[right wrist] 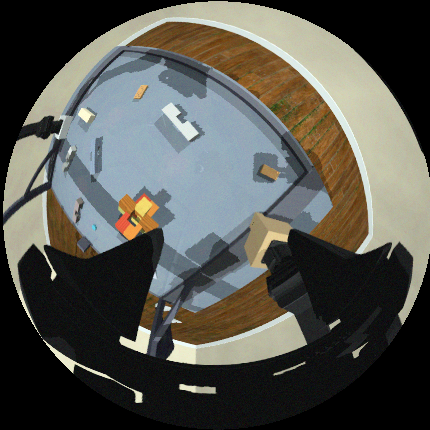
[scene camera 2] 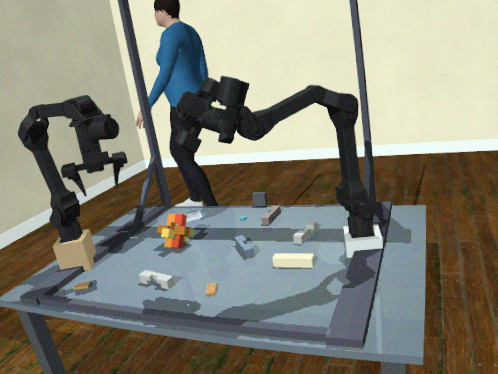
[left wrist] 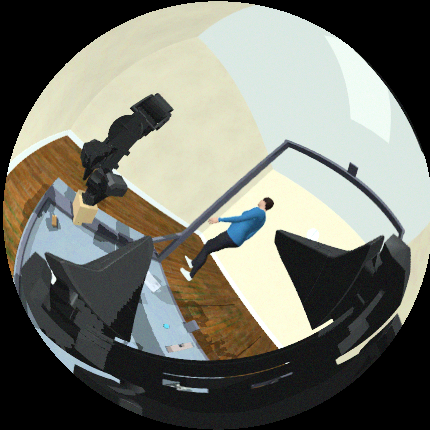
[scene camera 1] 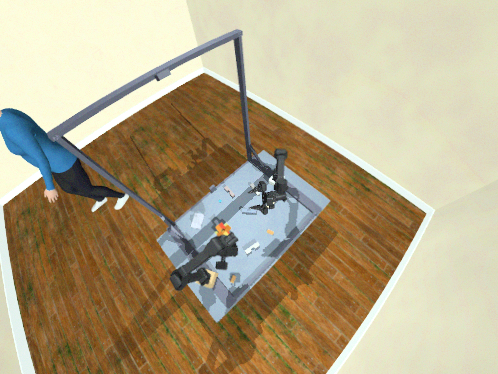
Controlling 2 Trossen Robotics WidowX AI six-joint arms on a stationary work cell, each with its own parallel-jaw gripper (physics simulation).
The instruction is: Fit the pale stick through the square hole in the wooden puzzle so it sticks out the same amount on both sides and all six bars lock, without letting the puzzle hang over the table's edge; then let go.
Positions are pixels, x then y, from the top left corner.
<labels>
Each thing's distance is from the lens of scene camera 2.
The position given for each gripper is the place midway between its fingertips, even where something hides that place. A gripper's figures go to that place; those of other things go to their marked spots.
left gripper [scene camera 2: 184, 111]: 116 cm
right gripper [scene camera 2: 101, 192]: 130 cm
raised rim [scene camera 2: 348, 327]: 93 cm
</labels>
